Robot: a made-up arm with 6 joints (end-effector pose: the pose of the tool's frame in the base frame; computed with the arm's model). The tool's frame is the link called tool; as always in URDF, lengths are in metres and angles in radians.
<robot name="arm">
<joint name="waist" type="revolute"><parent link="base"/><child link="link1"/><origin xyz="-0.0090 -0.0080 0.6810"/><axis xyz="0 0 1"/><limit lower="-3.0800" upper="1.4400" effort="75" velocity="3"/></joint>
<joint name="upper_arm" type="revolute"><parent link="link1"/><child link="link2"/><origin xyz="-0.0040 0.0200 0.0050"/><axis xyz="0 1 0"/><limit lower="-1.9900" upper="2.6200" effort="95" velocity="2.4"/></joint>
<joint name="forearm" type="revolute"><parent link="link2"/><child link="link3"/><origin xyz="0.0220 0.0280 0.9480"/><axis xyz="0 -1 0"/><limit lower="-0.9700" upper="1.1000" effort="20" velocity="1.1"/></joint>
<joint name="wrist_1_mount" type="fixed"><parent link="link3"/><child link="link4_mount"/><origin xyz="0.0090 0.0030 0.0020"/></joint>
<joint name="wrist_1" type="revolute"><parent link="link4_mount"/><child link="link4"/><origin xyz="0.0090 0.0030 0.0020"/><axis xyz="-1 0 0"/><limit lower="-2.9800" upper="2.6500" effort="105" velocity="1.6"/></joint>
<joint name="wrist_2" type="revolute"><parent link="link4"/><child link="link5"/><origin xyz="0.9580 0.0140 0.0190"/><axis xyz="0 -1 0"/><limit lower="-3.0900" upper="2.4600" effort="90" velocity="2.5"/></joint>
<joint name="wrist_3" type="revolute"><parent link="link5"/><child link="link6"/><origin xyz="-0.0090 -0.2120 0.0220"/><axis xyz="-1 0 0"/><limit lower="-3.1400" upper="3.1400" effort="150" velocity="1.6"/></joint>
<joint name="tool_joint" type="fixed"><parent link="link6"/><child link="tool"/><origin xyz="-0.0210 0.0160 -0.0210" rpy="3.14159 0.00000 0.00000"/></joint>
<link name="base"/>
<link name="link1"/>
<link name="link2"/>
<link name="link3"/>
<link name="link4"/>
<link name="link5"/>
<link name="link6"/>
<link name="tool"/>
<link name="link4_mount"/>
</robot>
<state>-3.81 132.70 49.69 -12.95 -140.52 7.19</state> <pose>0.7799 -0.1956 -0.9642 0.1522 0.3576 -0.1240 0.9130</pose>
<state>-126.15 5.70 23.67 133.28 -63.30 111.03</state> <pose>-0.4007 -0.9599 2.0524 0.2013 0.3557 -0.2310 0.8829</pose>
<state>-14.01 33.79 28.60 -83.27 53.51 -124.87</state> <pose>1.3918 -0.3483 1.1972 0.8135 0.1816 -0.1437 -0.5334</pose>
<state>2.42 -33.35 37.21 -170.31 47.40 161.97</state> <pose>-0.1664 0.2525 2.3473 0.1144 -0.9715 0.0196 -0.2065</pose>
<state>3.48 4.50 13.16 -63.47 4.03 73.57</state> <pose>1.0471 -0.0010 1.5946 0.0825 0.9924 -0.0091 0.0905</pose>
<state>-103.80 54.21 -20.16 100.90 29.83 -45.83</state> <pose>-0.1903 -1.1928 0.3622 0.2337 -0.8158 0.2844 0.4461</pose>
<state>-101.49 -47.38 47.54 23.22 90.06 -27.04</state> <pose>0.0485 0.8292 2.3007 0.8683 0.1743 0.1352 0.4443</pose>
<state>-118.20 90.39 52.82 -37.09 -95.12 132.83</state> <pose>-0.9385 -1.4177 -0.0286 0.0560 -0.9448 -0.0903 0.3098</pose>
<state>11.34 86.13 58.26 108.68 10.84 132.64</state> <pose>1.7944 0.5181 0.4685 0.8109 -0.4867 0.1398 0.2935</pose>
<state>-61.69 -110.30 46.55 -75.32 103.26 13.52</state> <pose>-0.8182 1.5277 0.9302 0.1913 0.2756 -0.4001 -0.8529</pose>
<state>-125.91 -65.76 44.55 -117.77 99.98 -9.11</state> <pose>0.7313 0.7633 2.0637 0.0558 0.0117 0.2331 0.9708</pose>
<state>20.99 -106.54 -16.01 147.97 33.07 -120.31</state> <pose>-1.0233 -0.1451 1.3621 0.2062 0.7861 0.1263 0.5688</pose>
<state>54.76 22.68 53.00 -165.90 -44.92 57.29</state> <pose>0.5097 1.1517 1.9611 0.6880 -0.1816 -0.7012 0.0447</pose>
